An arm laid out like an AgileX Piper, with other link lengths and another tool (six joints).
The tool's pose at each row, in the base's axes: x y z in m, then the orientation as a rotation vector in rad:
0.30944, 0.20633, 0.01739, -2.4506, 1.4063, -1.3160
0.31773, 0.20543, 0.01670, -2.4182, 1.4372, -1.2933
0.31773, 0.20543, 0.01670, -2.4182, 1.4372, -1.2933
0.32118, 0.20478, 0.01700, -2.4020, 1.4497, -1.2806
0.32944, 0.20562, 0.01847, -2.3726, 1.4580, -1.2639
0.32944, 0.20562, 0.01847, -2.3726, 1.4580, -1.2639
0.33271, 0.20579, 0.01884, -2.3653, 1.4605, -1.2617
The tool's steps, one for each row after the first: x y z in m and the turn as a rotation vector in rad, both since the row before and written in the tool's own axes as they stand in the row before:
0.00216, -0.00498, 0.00636, 0.0014, -0.0117, 0.0340
0.00000, 0.00000, 0.00000, 0.0000, 0.0000, 0.0000
0.00143, -0.00219, 0.00236, 0.0023, -0.0074, 0.0164
0.00204, -0.00695, 0.00431, 0.0129, -0.0123, 0.0241
0.00000, 0.00000, 0.00000, 0.0000, 0.0000, 0.0000
0.00076, -0.00256, 0.00192, 0.0029, -0.0016, 0.0058

